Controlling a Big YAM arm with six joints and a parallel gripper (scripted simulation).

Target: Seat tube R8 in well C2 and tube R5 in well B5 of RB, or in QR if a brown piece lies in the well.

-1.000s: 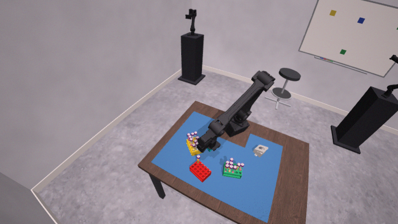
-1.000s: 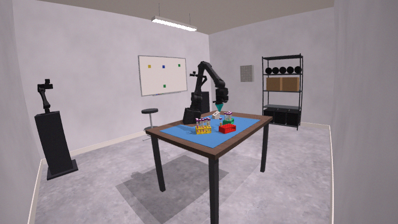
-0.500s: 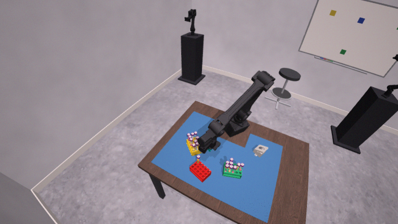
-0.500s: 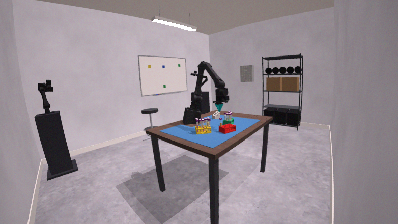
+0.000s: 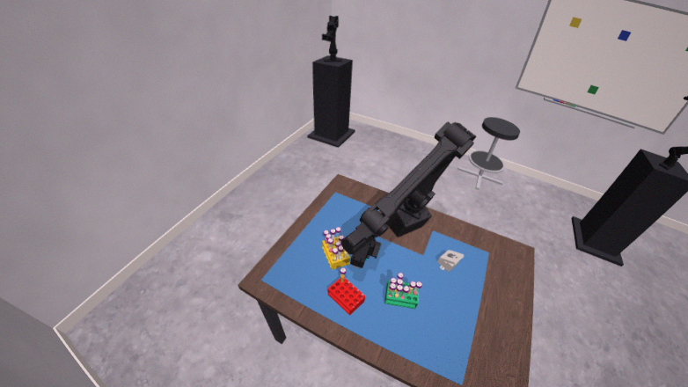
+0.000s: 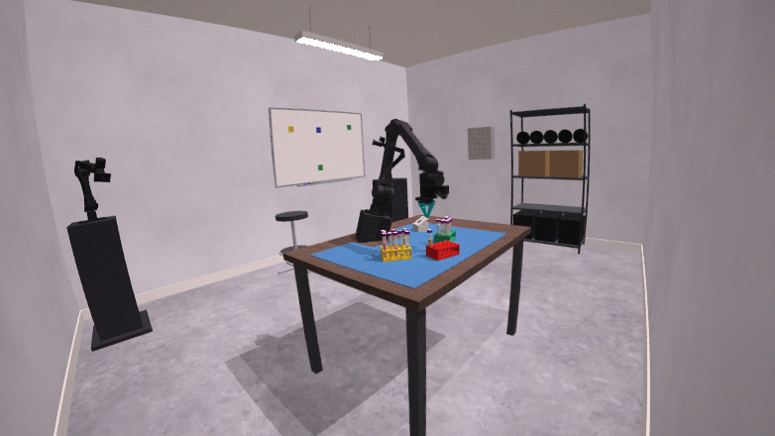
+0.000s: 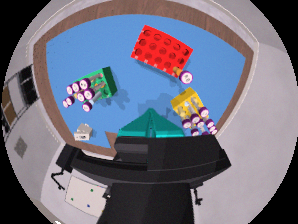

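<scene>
My gripper is now 28 cm past the white DONE button box, 31 cm to the right of it and 14 cm above it. The rest, counted from my hand: yellow rack RB: 7 cm behind, 15 cm to the right, 15 cm below; red rack QR: 9 cm ahead, 1 cm to the right, 15 cm below; green rack RA: 2 cm behind, 18 cm to the left, 15 cm below.
</scene>
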